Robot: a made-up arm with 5 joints.
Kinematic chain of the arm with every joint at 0, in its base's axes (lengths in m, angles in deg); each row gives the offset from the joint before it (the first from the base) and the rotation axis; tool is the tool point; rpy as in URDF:
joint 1: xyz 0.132 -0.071 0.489 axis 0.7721 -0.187 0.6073
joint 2: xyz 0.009 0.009 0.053 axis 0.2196 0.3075 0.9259
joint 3: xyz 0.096 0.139 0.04 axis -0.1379 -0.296 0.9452
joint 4: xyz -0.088 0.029 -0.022 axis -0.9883 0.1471 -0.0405
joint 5: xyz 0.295 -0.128 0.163 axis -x
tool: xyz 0.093 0.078 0.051 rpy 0 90 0
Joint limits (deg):
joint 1: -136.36..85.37
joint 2: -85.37..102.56
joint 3: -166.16..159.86
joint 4: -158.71..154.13
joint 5: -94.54..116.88
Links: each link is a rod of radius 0.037 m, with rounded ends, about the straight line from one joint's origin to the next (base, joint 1, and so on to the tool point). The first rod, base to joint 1, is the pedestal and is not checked.
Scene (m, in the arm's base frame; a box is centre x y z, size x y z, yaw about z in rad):
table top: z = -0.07
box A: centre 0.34 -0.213 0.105 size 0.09 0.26 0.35 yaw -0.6
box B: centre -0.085 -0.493 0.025 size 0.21 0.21 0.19 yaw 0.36
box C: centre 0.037 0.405 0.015 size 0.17 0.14 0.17 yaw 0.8
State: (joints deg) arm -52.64 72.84 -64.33 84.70 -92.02
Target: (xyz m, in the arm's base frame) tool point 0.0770 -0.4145 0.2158
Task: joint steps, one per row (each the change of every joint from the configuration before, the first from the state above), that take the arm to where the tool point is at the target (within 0.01 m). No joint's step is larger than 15 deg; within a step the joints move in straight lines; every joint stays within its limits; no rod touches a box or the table.
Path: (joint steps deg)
1: -4.87 9.00 -4.95 9.92 7.15
2: -4.88 9.01 -4.95 9.91 7.15
3: -10.58 -0.39 -5.46 11.91 3.82
4: -10.59 -0.38 -5.46 11.91 3.82
5: -10.58 -0.38 -5.46 11.91 3.82
6: -10.58 -0.38 -5.46 11.92 3.81
7: -9.21 -2.47 10.42 -7.12 -5.58
8: -9.21 -2.46 10.43 -7.11 -5.59
9: -9.21 -2.47 10.43 -7.11 -5.58

